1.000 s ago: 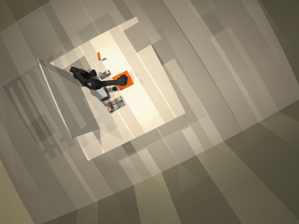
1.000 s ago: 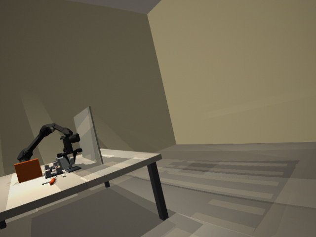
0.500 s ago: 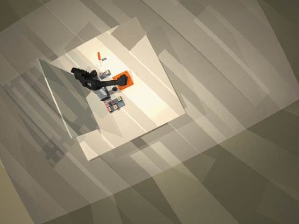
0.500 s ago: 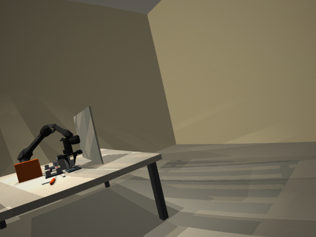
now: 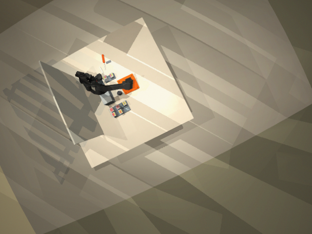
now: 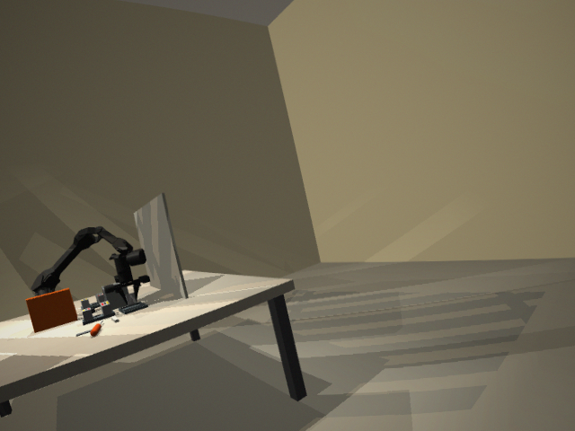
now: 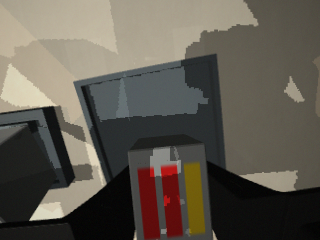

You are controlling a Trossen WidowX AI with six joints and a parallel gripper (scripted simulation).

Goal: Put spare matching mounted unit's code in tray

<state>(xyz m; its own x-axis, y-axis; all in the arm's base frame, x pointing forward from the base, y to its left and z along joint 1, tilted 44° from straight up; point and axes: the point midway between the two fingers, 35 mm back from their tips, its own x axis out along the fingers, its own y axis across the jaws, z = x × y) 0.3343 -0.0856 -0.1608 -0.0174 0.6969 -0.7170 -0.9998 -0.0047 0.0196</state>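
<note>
Right now the flat dark tray is 2 cm below my gripper tip. Round my gripper tip: dark holder 11 cm behind, 38 cm to the left, 2 cm below; then grey mounted unit 4 cm behind, 21 cm to the left, 3 cm above.
</note>
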